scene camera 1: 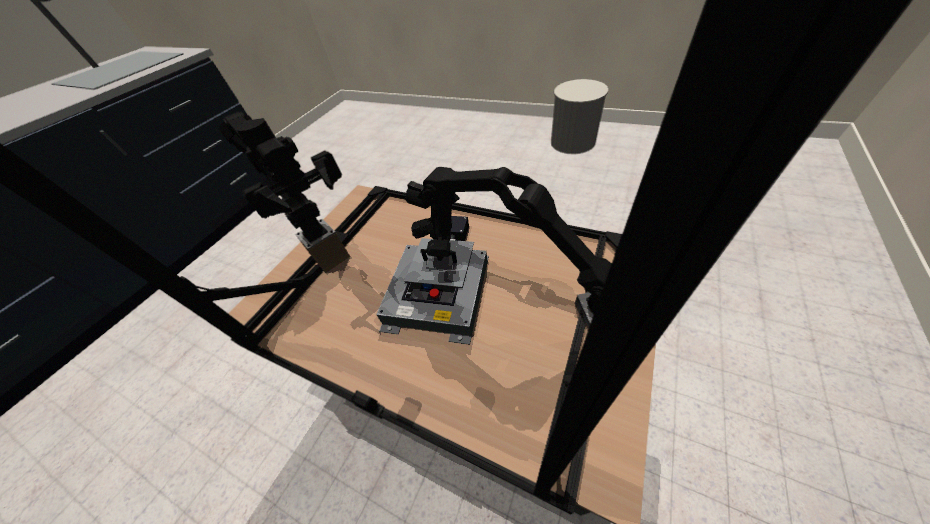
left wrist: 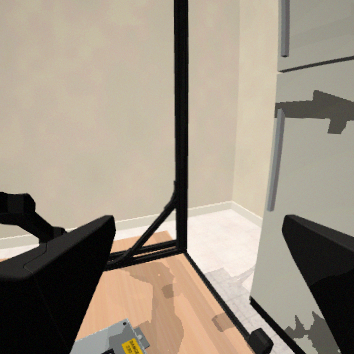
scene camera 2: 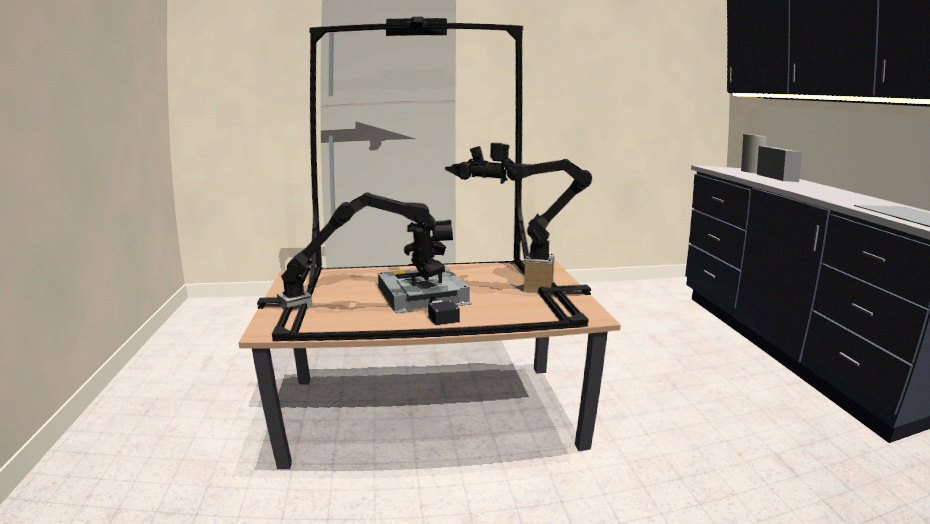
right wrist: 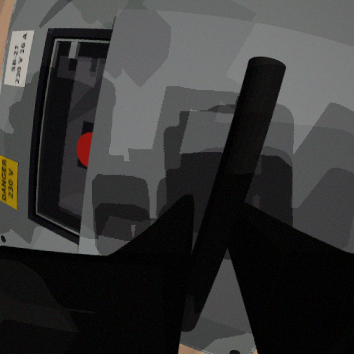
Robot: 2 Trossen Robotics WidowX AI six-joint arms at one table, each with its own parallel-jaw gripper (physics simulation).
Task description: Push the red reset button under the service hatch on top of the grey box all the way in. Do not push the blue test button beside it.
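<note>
The grey box point(scene camera 1: 423, 318) point(scene camera 2: 400, 301) point(left wrist: 107, 340) stands on the table. Its flat hatch cover point(scene camera 1: 460, 277) point(right wrist: 132, 125) is partly slid back from a dark, framed opening. The red button point(scene camera 1: 434, 293) point(right wrist: 86, 149) shows in the opening, its edge covered by the hatch in the right wrist view. The blue button point(scene camera 1: 426, 286) shows partly beside it in scene camera 1, close to the cover's edge. My right gripper point(scene camera 1: 439, 259) point(scene camera 2: 429, 276) point(right wrist: 206, 203) is shut on the cover's black bar handle point(right wrist: 260, 95). My left gripper point(scene camera 1: 292, 185) point(scene camera 2: 449, 169) point(left wrist: 199, 223) is open, empty and raised high, away from the box.
A small black box point(scene camera 1: 460, 227) point(scene camera 2: 443, 312) stands behind the grey box in scene camera 1. My left arm stands on a wooden block point(scene camera 1: 328, 253) point(scene camera 2: 538, 275). Black frame rails point(scene camera 2: 416, 333) border the table point(scene camera 1: 507, 351), and tall posts point(scene camera 2: 518, 117) point(left wrist: 181, 100) rise from it.
</note>
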